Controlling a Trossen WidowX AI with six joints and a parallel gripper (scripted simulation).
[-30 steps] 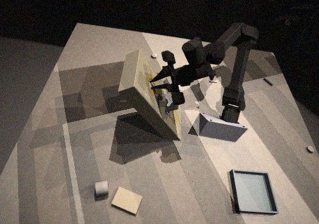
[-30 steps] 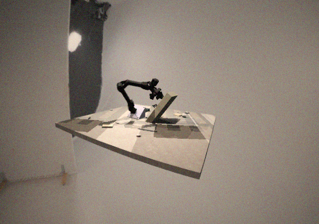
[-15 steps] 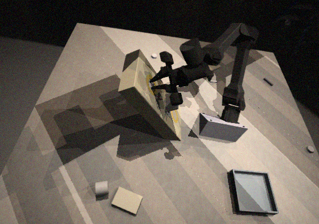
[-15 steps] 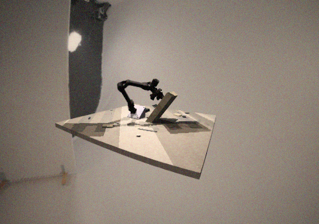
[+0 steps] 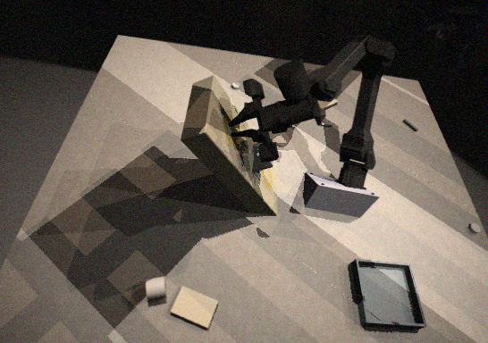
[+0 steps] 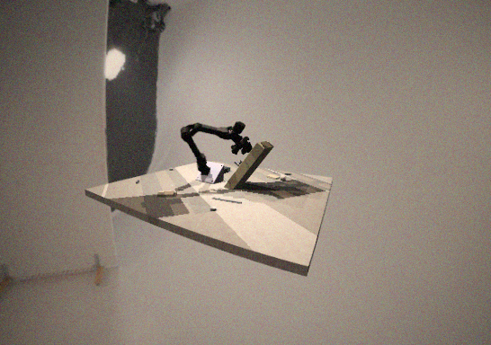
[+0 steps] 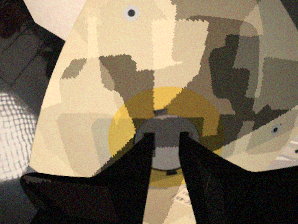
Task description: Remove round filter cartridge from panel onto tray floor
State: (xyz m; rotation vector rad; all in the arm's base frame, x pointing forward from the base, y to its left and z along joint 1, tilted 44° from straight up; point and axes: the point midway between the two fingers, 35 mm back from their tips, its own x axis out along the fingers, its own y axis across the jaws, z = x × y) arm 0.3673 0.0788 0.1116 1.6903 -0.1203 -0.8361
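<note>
Right now my gripper tip is 1 cm short of the pale round filter cartridge and 1 cm above it. From my gripper tip the other things lie so: cream service panel: 8 cm below, 4 cm behind; then blue-grey tray: 43 cm behind, 31 cm to the left, 22 cm below.
</note>
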